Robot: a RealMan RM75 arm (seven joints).
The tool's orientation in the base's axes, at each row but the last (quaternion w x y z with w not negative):
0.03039, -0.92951, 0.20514, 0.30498
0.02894, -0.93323, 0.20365, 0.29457
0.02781, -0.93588, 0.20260, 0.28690
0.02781, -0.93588, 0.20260, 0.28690
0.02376, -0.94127, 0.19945, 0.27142
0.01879, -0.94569, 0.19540, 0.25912
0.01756, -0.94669, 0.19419, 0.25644
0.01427, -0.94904, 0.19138, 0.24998
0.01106, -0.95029, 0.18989, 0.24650
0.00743, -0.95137, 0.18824, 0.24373
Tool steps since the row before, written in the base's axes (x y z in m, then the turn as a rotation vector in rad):
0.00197, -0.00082, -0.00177, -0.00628, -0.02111, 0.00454
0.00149, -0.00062, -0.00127, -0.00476, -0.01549, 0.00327
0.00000, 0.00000, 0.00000, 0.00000, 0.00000, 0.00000
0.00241, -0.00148, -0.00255, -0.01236, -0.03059, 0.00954
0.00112, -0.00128, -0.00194, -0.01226, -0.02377, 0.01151
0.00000, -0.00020, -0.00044, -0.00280, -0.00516, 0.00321
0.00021, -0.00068, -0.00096, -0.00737, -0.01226, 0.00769
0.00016, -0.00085, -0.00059, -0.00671, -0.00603, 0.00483
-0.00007, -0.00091, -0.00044, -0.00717, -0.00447, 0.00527
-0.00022, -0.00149, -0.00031, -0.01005, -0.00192, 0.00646
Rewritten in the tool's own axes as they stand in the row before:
0.00276, -0.00016, 0.00020, 0.00045, 0.02212, -0.00404
0.00205, -0.00011, 0.00014, 0.00025, 0.01629, -0.00283
0.00000, 0.00000, 0.00000, 0.00000, 0.00000, 0.00000
0.00375, 0.00024, 0.00061, -0.00343, 0.03353, -0.00661
0.00234, 0.00062, 0.00089, -0.00685, 0.02734, -0.00729
0.00029, 0.00016, 0.00035, -0.00195, 0.00604, -0.00213
0.00088, 0.00049, 0.00064, -0.00523, 0.01461, -0.00477
0.00071, 0.00069, 0.00034, -0.00555, 0.00840, -0.00182
0.00048, 0.00084, 0.00031, -0.00668, 0.00716, -0.00181
0.00049, 0.00144, 0.00022, -0.01048, 0.00592, -0.00126

